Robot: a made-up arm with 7 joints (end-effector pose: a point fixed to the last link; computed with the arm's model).
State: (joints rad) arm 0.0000 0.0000 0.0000 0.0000 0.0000 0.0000 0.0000
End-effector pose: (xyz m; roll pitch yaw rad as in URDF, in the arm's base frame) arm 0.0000 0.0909 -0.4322 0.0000 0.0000 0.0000
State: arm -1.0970 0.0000 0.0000 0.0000 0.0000 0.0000 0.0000
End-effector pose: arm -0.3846 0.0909 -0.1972 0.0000 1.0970 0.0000
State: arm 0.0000 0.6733 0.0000 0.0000 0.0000 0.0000 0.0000
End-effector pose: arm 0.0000 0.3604 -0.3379 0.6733 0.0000 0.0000
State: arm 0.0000 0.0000 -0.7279 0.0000 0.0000 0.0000 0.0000
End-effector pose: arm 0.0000 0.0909 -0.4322 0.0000 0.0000 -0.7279
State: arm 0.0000 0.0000 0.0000 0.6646 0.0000 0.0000 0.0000
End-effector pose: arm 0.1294 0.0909 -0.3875 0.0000 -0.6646 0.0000
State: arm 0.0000 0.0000 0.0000 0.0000 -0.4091 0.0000 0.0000
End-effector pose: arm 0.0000 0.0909 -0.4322 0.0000 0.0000 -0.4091
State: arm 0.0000 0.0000 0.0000 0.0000 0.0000 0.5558 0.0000
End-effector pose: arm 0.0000 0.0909 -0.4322 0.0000 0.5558 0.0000
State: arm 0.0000 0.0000 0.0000 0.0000 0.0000 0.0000 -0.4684
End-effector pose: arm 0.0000 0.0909 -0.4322 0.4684 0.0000 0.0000
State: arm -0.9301 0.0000 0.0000 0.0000 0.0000 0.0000 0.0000
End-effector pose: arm -0.3465 0.0909 -0.2584 0.0000 0.9301 0.0000
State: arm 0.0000 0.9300 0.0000 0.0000 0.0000 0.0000 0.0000
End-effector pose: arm 0.0000 0.4374 -0.2584 0.9300 0.0000 0.0000
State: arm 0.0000 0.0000 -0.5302 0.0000 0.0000 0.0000 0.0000
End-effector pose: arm 0.0000 0.0909 -0.4322 0.0000 0.0000 -0.5302
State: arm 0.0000 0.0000 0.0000 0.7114 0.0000 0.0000 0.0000
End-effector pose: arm 0.1370 0.0909 -0.3813 0.0000 -0.7114 0.0000
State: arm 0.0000 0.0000 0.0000 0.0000 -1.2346 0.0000 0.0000
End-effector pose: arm 0.0000 0.0909 -0.4322 0.0000 0.0000 -1.2346
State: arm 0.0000 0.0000 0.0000 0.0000 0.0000 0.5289 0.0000
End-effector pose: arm 0.0000 0.0909 -0.4322 0.0000 0.5289 0.0000
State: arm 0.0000 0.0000 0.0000 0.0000 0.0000 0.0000 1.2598
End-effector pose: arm 0.0000 0.0909 -0.4322 -1.2598 0.0000 0.0000
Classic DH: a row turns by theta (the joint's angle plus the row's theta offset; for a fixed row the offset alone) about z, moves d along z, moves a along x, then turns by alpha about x. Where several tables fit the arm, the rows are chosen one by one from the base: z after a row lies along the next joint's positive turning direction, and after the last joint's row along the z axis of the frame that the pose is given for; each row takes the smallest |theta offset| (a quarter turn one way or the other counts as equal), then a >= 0, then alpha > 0; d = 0 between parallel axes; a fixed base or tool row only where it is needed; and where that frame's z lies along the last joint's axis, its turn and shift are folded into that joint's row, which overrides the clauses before.
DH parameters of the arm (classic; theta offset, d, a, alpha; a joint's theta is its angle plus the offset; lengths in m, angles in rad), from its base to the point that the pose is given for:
base (fixed): 0 0 0 1.5708
joint 1: 1.5708 -0.0909 0 1.5708
joint 2: 1.5708 0 0 1.5708
joint 3: 1.5708 -0.2224 0 1.5708
joint 4: 0 0 0 -1.5708
joint 5: 0 -0.2098 0 -1.5708
joint 6: -1.5708 0 0 1.5708
joint 7: 1.5708 0 0 1.5708
tool (fixed): -1.5708 0 0 0

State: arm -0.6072 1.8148 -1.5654 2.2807 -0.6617 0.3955 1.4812
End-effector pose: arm -0.0756 0.2125 -0.1103 -1.7133 -0.3126 -2.0971
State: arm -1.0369 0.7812 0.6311 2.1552 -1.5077 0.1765 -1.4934
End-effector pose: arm 0.0693 0.2393 -0.1232 2.9554 0.9008 -1.5849
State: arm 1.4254 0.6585 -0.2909 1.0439 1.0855 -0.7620 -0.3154
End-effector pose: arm 0.3133 0.2504 0.1297 -2.4930 0.0849 2.9489
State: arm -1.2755 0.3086 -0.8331 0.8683 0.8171 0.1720 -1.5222
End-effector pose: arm -0.3294 0.0867 -0.2128 1.1074 0.8561 -0.0941
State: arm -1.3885 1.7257 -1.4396 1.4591 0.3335 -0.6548 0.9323
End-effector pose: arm -0.1586 0.3656 -0.0570 -2.0171 0.1103 -1.1049
